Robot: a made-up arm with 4 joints. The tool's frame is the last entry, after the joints. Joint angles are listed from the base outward. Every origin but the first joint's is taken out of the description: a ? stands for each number. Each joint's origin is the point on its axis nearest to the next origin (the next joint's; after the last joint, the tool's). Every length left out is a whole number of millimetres.
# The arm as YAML. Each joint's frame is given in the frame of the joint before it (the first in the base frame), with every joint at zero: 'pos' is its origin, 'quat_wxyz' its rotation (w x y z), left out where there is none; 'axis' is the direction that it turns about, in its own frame. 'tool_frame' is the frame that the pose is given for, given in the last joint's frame.
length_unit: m
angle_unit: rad
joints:
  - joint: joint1
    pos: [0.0, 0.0, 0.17]
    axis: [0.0, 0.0, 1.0]
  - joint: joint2
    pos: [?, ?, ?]
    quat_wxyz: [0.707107, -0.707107, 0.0, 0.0]
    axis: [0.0, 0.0, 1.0]
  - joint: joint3
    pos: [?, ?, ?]
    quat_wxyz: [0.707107, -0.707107, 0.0, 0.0]
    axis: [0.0, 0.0, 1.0]
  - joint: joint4
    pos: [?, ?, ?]
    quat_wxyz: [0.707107, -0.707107, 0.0, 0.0]
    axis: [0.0, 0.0, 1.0]
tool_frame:
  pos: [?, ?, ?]
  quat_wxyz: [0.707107, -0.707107, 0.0, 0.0]
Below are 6 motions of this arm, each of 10 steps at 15 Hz.
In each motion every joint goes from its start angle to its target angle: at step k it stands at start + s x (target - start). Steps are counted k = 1, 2, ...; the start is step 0. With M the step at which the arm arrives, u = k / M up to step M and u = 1 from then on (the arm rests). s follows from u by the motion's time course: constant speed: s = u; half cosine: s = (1 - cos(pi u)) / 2; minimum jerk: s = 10 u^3 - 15 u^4 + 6 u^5.
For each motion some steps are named. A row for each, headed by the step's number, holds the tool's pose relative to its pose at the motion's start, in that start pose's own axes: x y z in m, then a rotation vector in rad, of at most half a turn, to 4 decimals.
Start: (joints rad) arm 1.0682 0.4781 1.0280 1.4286
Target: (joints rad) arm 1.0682 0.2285 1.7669 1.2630
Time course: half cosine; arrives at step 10
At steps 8, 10:
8: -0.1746 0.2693 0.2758 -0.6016 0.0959 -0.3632
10: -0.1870 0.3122 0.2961 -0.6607 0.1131 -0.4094

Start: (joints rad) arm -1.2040 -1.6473 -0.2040 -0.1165
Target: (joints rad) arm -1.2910 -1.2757 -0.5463 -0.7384
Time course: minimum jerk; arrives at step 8
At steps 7, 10:
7: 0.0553 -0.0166 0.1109 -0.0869 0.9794 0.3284
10: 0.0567 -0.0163 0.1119 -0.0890 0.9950 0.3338

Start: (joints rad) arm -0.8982 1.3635 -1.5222 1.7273
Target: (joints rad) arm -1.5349 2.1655 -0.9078 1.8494
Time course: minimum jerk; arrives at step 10
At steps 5, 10:
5: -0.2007 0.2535 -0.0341 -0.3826 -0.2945 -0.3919
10: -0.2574 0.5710 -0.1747 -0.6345 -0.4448 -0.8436

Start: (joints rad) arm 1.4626 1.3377 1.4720 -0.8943
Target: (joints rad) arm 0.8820 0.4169 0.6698 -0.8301
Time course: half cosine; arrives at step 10
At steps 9, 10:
9: 0.2665 0.5433 -0.2523 0.3741 -0.0670 0.9751
10: 0.2675 0.5613 -0.2523 0.3887 -0.0808 0.9909

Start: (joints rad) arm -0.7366 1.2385 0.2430 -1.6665
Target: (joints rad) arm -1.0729 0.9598 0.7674 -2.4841
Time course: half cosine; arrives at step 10
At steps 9, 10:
9: 0.2076 0.3957 -0.1872 0.3956 0.6603 0.6689
10: 0.2111 0.4081 -0.1900 0.3995 0.6770 0.6912

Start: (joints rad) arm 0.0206 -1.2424 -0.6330 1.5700
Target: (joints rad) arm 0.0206 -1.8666 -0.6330 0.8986
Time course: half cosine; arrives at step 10
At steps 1, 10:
1: 0.0028 -0.0037 -0.0039 -0.0001 0.0041 0.0090
10: 0.1778 -0.1272 -0.1166 -0.1208 0.1606 0.3452

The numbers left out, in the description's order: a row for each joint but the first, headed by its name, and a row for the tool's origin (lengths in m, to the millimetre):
joint2: -0.261 -0.012 0.0
joint3: -0.05 0.341 0.0
joint4: -0.117 0.581 0.0
tool: -0.07 -0.06 0.0

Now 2 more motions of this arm.
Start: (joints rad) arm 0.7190 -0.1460 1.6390 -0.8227
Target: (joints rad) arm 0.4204 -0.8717 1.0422 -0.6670
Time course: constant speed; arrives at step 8
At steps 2, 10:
2: 0.1032 0.0553 -0.0602 0.0711 -0.0575 0.1833
10: 0.4059 0.3498 -0.0933 0.2869 -0.4580 0.6791

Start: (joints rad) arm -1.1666 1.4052 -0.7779 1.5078
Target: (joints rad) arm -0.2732 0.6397 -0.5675 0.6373
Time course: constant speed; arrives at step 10
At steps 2, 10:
2: 0.1319 -0.1175 0.0575 -0.0336 0.1815 0.2289
10: 0.7933 -0.2779 0.0589 -0.2552 0.7108 1.0822

